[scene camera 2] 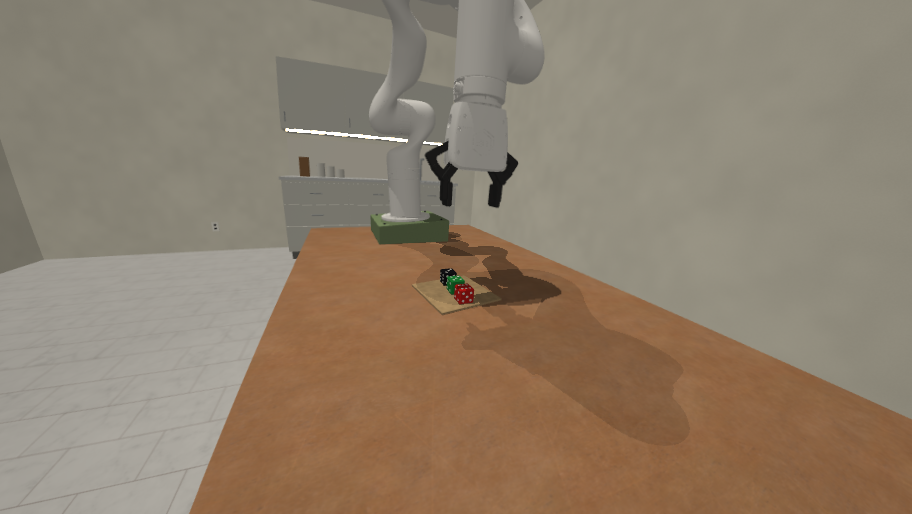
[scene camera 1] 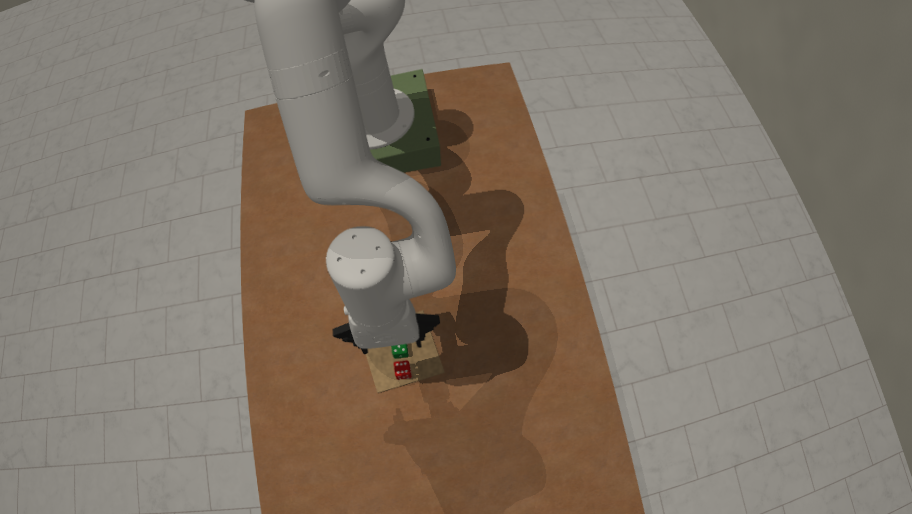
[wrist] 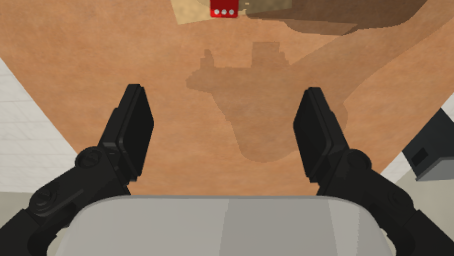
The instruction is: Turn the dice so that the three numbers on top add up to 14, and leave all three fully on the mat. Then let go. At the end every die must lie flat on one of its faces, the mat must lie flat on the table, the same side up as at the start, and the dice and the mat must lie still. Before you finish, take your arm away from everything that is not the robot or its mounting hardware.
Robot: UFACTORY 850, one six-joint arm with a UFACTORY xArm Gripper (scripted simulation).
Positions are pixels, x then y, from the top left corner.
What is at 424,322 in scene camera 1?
The gripper.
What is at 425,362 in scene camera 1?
A tan square mat.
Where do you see a tan square mat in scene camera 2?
434,292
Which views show the gripper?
Scene camera 2, scene camera 1 and the wrist view: all of them.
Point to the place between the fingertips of the gripper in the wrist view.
At 224,104
